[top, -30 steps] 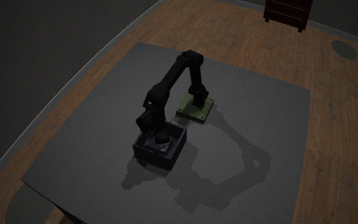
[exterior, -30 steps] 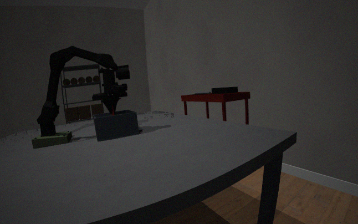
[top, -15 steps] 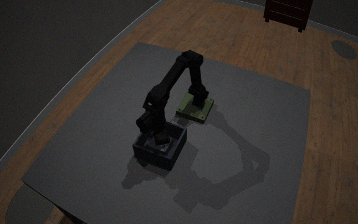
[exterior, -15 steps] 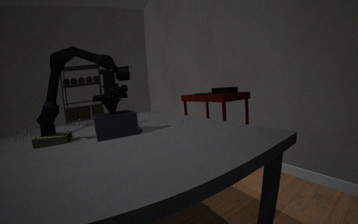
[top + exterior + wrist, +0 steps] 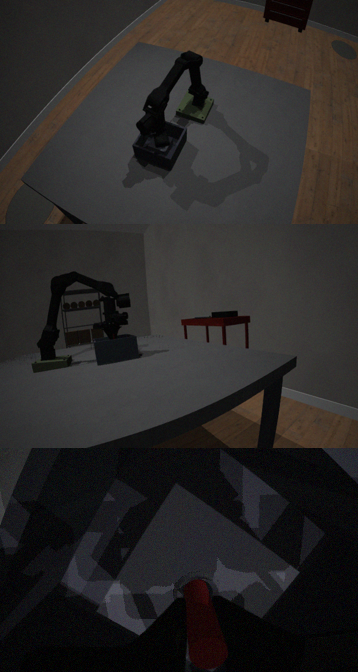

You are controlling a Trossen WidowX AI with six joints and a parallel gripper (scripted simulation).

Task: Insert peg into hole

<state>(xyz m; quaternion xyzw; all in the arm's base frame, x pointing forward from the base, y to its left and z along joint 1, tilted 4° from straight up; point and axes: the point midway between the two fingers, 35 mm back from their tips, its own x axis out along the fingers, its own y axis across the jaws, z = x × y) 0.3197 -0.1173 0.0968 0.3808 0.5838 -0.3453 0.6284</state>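
Now: hand 7 cm above the grey plate. Round my hand: box (8 cm below); red peg (4 cm below).
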